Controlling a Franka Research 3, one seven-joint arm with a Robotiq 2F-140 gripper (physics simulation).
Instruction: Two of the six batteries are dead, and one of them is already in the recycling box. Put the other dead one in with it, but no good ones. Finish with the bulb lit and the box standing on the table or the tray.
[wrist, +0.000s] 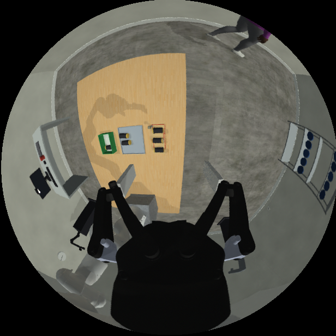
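Observation:
A green recycling box (101, 144) with a white patch stands upright on the table, and a dark battery (108, 148) lies in it. Right of it is a blue-grey tray (138, 145) with two black-and-gold batteries, an upper one (124, 135) and a lower one (126, 142). Further right, an orange-edged holder (164, 134) bears three batteries, a top one (158, 130), a middle one (157, 140) and a bottom one (159, 149). A small fitting (150, 127) is at the holder's upper left; whether it is a lit bulb cannot be told. My gripper (168, 168) is open and empty, high above the table.
The wooden table (150, 80) ends at a right edge, with grey floor beyond. A grey block (145, 203) is at its near end, beside the pale robot arm (90, 270). A bench (49, 162) stands left, a rack is at the right, and a person (246, 35) is behind.

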